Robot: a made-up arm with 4 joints.
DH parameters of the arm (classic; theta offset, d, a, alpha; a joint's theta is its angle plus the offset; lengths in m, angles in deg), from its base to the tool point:
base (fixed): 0 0 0 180
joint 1: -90 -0.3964 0.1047 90
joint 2: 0 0.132 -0.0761 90
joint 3: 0 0.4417 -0.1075 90
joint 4: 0 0.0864 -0.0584 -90
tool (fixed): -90 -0.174 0 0
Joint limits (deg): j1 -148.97..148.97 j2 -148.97..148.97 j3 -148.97..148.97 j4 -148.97..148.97
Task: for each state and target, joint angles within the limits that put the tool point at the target. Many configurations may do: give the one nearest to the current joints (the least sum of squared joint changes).
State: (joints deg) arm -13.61 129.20 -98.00 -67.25
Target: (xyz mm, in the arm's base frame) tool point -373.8 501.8 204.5
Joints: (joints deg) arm 6.36 133.02 -102.29 -54.66
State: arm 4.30 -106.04 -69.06 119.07
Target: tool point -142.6 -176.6 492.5
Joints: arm 28.03 -56.10 -38.58 69.28
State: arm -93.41 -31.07 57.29 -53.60
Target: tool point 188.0 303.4 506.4
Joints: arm -123.40 -51.76 53.21 -59.83
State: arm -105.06 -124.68 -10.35 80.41
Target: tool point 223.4 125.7 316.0
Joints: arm -127.96 -98.17 -7.77 84.18
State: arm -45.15 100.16 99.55 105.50
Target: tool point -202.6 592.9 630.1
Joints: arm -0.70 64.73 102.84 142.22
